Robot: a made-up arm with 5 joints. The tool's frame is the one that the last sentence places.
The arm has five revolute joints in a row. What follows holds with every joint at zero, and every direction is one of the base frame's. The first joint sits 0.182 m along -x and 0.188 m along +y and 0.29 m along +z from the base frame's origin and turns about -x. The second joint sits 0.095 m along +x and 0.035 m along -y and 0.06 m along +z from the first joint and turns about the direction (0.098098, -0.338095, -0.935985). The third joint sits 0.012 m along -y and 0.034 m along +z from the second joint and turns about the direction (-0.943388, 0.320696, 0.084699). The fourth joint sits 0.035 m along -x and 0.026 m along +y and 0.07 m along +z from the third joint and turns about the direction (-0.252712, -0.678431, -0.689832). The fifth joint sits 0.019 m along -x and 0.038 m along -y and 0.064 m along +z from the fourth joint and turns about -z. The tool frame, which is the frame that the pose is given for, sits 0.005 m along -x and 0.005 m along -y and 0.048 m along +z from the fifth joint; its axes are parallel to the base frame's.
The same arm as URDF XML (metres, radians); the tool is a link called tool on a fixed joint. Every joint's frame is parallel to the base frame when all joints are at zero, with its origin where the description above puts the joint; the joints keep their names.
<robot name="arm">
<joint name="tool_fixed" type="fixed"><parent link="link5"/><child link="tool"/><origin xyz="-0.005 -0.005 0.048"/></joint>
<joint name="joint 5" type="continuous"><parent link="link4"/><child link="link5"/><origin xyz="-0.019 -0.038 0.064"/><axis xyz="0 0 -1"/></joint>
<joint name="joint 4" type="continuous"><parent link="link3"/><child link="link4"/><origin xyz="-0.035 0.026 0.07"/><axis xyz="-0.252712 -0.678431 -0.689832"/></joint>
<joint name="joint 3" type="continuous"><parent link="link2"/><child link="link3"/><origin xyz="0 -0.012 0.034"/><axis xyz="-0.943388 0.320696 0.084699"/></joint>
<joint name="joint 2" type="continuous"><parent link="link1"/><child link="link2"/><origin xyz="0.095 -0.035 0.06"/><axis xyz="0.098098 -0.338095 -0.935985"/></joint>
<joint name="joint 1" type="continuous"><parent link="base"/><child link="link1"/><origin xyz="-0.182 0.188 0.29"/><axis xyz="-1 0 0"/></joint>
<link name="base"/>
<link name="link1"/>
<link name="link2"/>
<link name="link3"/>
<link name="link4"/>
<link name="link5"/>
<link name="tool"/>
</robot>

